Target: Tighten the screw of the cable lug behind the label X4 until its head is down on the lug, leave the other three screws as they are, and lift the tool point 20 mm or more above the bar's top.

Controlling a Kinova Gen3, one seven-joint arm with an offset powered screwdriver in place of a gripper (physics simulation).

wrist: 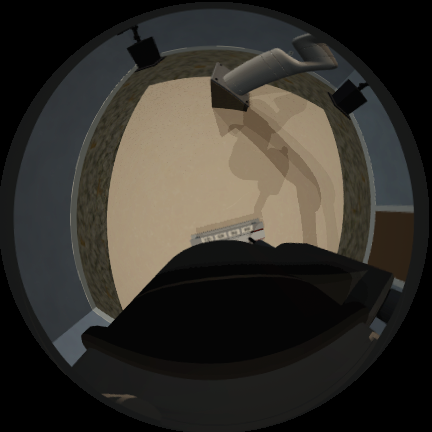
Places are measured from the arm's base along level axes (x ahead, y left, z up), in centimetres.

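Pixels of known places: hand at its tool point: (249, 238); arm's base at its link origin: (233, 84).
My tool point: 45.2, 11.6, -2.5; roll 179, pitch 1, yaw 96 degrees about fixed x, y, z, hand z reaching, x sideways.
Observation:
Ahead of a thing's pixels: the offset from my tool point to its top centre, as dx, dy, dz. "spot": to the spot under its first point. Level surfaces: height alone.
A grey bar {spot: +3.1, -12.1, -0.9} (195, 239) lies on the table in the lower middle of the wrist view, slightly slanted. Four pale labels stand in a row along it: a leftmost label {spot: +2.4, -9.3, -0.8} (207, 239), two middle labels (221, 236) (234, 233) and a rightmost label {spot: -1.8, -0.7, -0.8} (247, 229). Their print is too small to read surely, so I cannot tell which is X4. The dark screwdriver tip {spot: -0.1, -0.3, +3.9} (252, 241) shows at the bar's right part, near the rightmost label. Its height over the bar and any contact with a screw cannot be told. The dark tool body hides the bar's near side, the lugs and the screw heads.
The arm's grey base link (255, 70) rises from a dark mounting block (225, 96) at the top of the view. The arm's shadow falls across the tan table {dz -5.1} (160, 165). Two black box-shaped fixtures (144, 52) (349, 97) stand beyond the table's far corners.

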